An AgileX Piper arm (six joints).
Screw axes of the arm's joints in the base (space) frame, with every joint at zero. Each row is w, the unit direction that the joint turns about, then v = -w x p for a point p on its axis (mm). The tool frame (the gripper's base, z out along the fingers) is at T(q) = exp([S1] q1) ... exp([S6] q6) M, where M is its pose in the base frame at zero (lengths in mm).
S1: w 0 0 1 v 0 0 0
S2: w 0 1 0 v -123 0 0
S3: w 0 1 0 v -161.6 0 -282.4
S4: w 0.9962 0 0.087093 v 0 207.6 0
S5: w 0 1 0 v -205.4 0 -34.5
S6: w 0.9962 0 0.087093 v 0 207.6 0
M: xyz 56.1 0 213.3 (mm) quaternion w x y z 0.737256 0 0.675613 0
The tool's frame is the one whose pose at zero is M.
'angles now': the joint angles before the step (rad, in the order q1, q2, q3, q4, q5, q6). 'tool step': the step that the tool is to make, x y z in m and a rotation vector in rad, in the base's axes. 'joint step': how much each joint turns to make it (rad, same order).
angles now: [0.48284, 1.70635, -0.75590, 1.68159, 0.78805, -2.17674]
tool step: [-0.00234, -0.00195, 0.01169, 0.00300, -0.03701, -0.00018]
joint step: [0.00001, -0.04323, -0.00002, -0.01750, -0.01183, 0.01123]
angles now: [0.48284, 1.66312, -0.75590, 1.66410, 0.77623, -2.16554]
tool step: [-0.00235, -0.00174, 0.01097, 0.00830, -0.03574, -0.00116]
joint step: [0.00001, -0.03927, -0.00002, -0.00879, -0.00776, 0.00446]
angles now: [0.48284, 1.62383, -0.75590, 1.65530, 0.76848, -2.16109]
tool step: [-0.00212, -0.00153, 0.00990, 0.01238, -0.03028, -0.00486]
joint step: [0.00002, -0.03441, 0.00000, -0.00027, -0.00580, 0.00196]
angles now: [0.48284, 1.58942, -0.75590, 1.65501, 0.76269, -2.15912]
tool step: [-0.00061, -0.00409, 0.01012, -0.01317, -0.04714, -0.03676]
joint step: [0.00002, -0.04423, 0.00178, -0.00368, -0.05017, 0.00400]
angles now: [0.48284, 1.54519, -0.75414, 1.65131, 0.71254, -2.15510]
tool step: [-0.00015, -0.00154, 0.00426, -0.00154, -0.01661, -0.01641]
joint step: [0.00000, -0.01701, 0.00002, 0.00179, -0.01860, 0.00230]
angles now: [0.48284, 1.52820, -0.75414, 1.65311, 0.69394, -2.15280]
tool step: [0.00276, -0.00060, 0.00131, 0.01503, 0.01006, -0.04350]
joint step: [0.00000, -0.00169, 0.00000, 0.03983, -0.02252, 0.00211]
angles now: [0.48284, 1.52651, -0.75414, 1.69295, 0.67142, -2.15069]
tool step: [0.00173, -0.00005, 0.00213, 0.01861, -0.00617, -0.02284]
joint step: [0.00001, -0.00221, -0.00001, 0.04156, -0.00732, -0.02109]
